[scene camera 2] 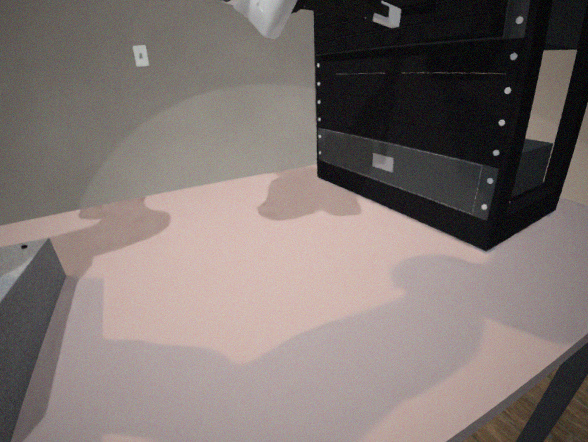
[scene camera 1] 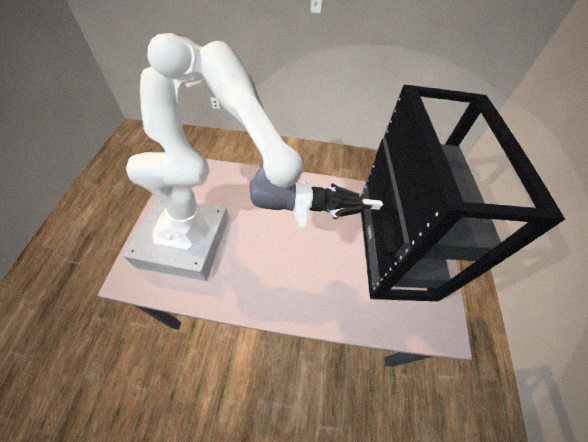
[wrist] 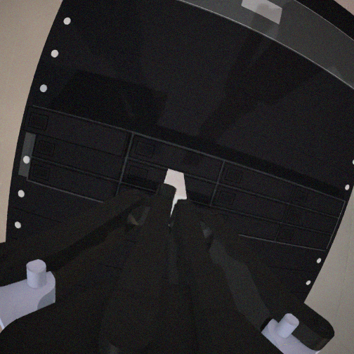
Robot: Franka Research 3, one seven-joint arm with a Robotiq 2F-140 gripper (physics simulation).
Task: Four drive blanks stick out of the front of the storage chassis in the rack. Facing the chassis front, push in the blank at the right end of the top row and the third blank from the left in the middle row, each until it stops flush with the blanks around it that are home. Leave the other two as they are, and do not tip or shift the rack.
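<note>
My gripper [scene camera 1: 371, 203] [wrist: 171, 183] is shut and empty, its pale tip at the chassis front. The wrist view is upside down: the chassis's lower side is at the top and its right end at the left. There the tip overlaps the middle-row blank, third from left [wrist: 137, 172]. Whether they touch, and whether that blank is flush, I cannot tell. The right-end top-row blank [wrist: 65, 181] shows lower left. The right-end bottom-row blank [wrist: 75, 129] reaches slightly past its neighbours and seems to stick out. The fingers hide part of the top row. The black rack [scene camera 1: 550, 216] [scene camera 2: 505, 215] stands upright.
A grey panel with a pale label [scene camera 2: 383, 162] [wrist: 262, 10] sits low in the rack. The rack stands on the pink table [scene camera 1: 300, 260] [scene camera 2: 240, 280], opposite the arm's grey base block [scene camera 1: 172, 270]. Black side posts with pale screws flank the chassis front.
</note>
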